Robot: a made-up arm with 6 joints. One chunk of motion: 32 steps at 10 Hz.
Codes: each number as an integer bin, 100 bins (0 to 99) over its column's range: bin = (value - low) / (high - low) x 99, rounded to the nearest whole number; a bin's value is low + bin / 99 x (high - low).
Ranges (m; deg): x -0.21..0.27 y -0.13..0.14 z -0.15..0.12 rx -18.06..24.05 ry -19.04..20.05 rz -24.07..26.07
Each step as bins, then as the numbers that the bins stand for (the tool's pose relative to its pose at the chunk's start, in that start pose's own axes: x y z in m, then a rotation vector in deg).
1 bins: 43 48 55 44 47 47
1 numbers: -0.0015 0.0009 0.0000 0.66 -0.48 -0.27
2 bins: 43 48 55 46 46 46
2 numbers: -0.0015 0.0009 0.0000 1.51 -0.88 -0.77
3 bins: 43 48 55 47 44 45
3 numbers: -0.0015 0.0009 0.0000 1.93 -1.67 -1.28
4 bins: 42 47 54 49 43 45
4 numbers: -0.0064 -0.0018 -0.0027 2.78 -2.06 -1.28
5 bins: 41 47 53 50 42 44
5 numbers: -0.0112 -0.0018 -0.0055 3.21 -2.46 -1.79
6 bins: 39 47 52 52 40 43
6 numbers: -0.0209 -0.0018 -0.0082 4.06 -3.25 -2.29
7 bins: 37 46 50 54 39 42
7 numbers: -0.0306 -0.0045 -0.0136 4.91 -3.64 -2.80
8 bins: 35 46 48 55 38 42
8 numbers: -0.0403 -0.0045 -0.0191 5.33 -4.04 -2.80
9 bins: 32 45 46 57 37 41
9 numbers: -0.0548 -0.0073 -0.0245 6.19 -4.43 -3.30
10 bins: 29 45 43 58 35 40
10 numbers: -0.0694 -0.0073 -0.0327 6.61 -5.22 -3.81
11 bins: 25 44 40 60 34 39
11 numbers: -0.0888 -0.0100 -0.0409 7.46 -5.62 -4.32
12 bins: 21 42 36 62 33 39
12 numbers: -0.1082 -0.0155 -0.0518 8.31 -6.01 -4.32
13 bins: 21 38 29 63 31 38
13 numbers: -0.1082 -0.0264 -0.0709 8.74 -6.80 -4.82
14 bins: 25 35 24 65 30 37
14 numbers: -0.0888 -0.0345 -0.0845 9.59 -7.19 -5.33
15 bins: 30 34 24 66 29 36
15 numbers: -0.0645 -0.0373 -0.0845 10.01 -7.59 -5.84
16 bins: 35 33 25 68 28 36
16 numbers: -0.0403 -0.0400 -0.0818 10.86 -7.98 -5.84
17 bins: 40 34 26 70 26 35
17 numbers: -0.0161 -0.0373 -0.0791 11.71 -8.77 -6.34
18 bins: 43 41 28 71 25 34
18 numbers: -0.0015 -0.0182 -0.0736 12.14 -9.17 -6.85
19 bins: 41 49 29 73 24 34
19 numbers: -0.0112 0.0036 -0.0709 12.99 -9.56 -6.85
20 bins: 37 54 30 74 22 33
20 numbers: -0.0306 0.0173 -0.0682 13.42 -10.35 -7.36
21 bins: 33 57 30 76 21 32
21 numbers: -0.0500 0.0255 -0.0682 14.27 -10.75 -7.86
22 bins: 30 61 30 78 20 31
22 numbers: -0.0645 0.0364 -0.0682 15.12 -11.14 -8.37
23 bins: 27 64 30 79 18 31
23 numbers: -0.0791 0.0445 -0.0682 15.54 -11.93 -8.37
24 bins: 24 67 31 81 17 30
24 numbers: -0.0936 0.0527 -0.0655 16.39 -12.33 -8.88
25 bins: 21 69 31 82 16 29
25 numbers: -0.1082 0.0582 -0.0655 16.82 -12.72 -9.38
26 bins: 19 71 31 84 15 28
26 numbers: -0.1179 0.0636 -0.0655 17.67 -13.12 -9.89
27 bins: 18 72 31 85 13 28
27 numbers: -0.1227 0.0664 -0.0655 18.10 -13.91 -9.89
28 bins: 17 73 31 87 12 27
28 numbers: -0.1276 0.0691 -0.0655 18.95 -14.30 -10.40
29 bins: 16 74 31 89 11 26
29 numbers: -0.1324 0.0718 -0.0655 19.80 -14.70 -10.90
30 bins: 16 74 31 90 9 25
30 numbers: -0.1324 0.0718 -0.0655 20.22 -15.49 -11.41
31 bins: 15 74 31 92 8 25
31 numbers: -0.1373 0.0718 -0.0655 21.07 -15.88 -11.41
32 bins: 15 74 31 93 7 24
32 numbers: -0.1373 0.0718 -0.0655 21.50 -16.28 -11.91
